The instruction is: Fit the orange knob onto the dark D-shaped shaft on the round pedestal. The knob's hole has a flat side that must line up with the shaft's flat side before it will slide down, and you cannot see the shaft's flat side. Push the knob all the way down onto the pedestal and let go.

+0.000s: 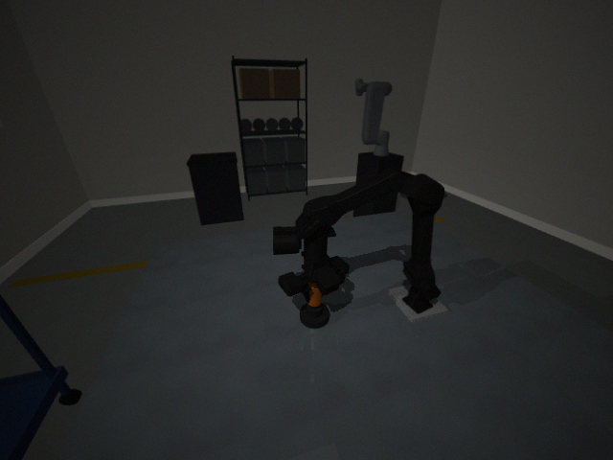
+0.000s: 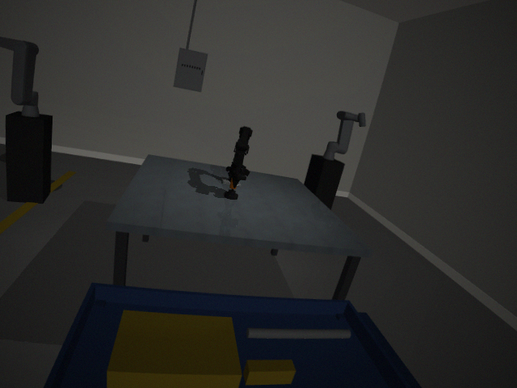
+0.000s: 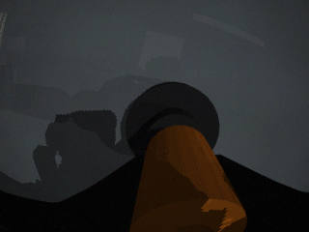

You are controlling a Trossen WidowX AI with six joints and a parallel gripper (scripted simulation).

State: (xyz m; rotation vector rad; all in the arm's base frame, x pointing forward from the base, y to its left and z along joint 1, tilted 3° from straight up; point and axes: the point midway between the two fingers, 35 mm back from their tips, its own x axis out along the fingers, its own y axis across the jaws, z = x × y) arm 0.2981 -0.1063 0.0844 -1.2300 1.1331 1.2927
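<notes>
My gripper tip is now 20 mm below the orange knob. From my gripper tip the other things lie so: dark round pedestal (40 mm below).
</notes>
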